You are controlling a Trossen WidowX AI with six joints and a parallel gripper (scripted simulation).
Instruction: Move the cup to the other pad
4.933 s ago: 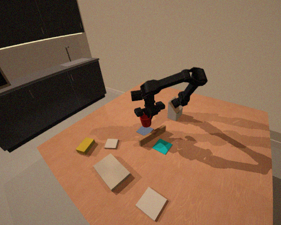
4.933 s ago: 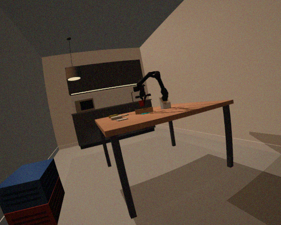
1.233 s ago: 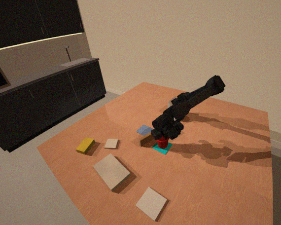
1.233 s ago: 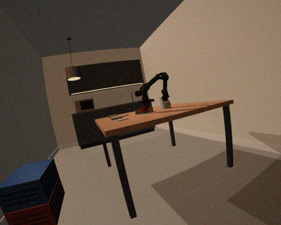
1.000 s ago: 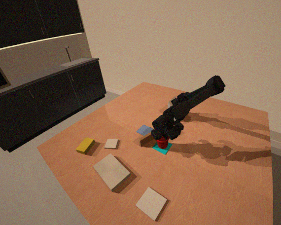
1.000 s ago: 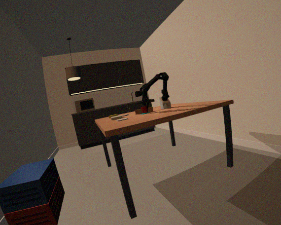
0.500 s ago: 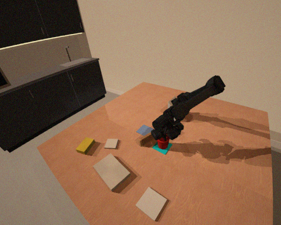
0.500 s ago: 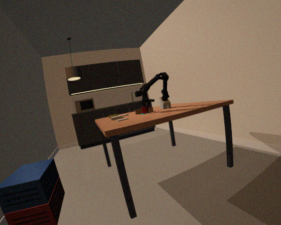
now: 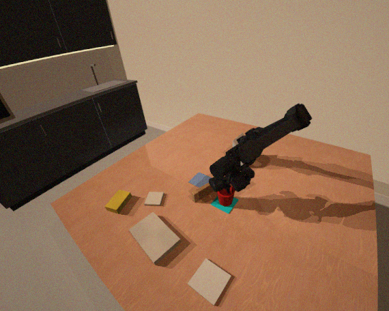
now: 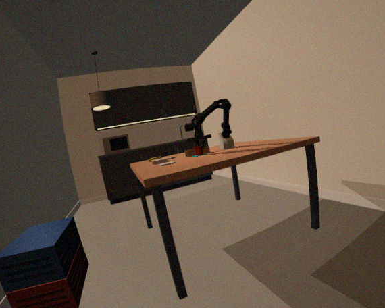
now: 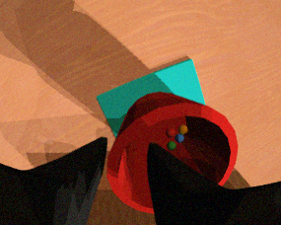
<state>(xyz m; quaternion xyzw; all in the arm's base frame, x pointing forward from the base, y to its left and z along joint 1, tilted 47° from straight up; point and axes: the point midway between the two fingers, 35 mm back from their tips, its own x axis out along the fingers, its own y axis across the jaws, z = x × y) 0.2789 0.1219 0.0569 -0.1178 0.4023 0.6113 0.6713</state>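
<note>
The red cup lies 3 cm ahead of my gripper tip, 1 cm to the right of it and 1 cm below it. From my gripper tip the other things lie so: blue-grey pad (19 cm to the right, 6 cm below, 1 cm behind); then low wooden bar (10 cm to the right, 3 cm below, 1 cm ahead); then teal pad (6 cm below, 3 cm ahead, 1 cm to the right).
</note>
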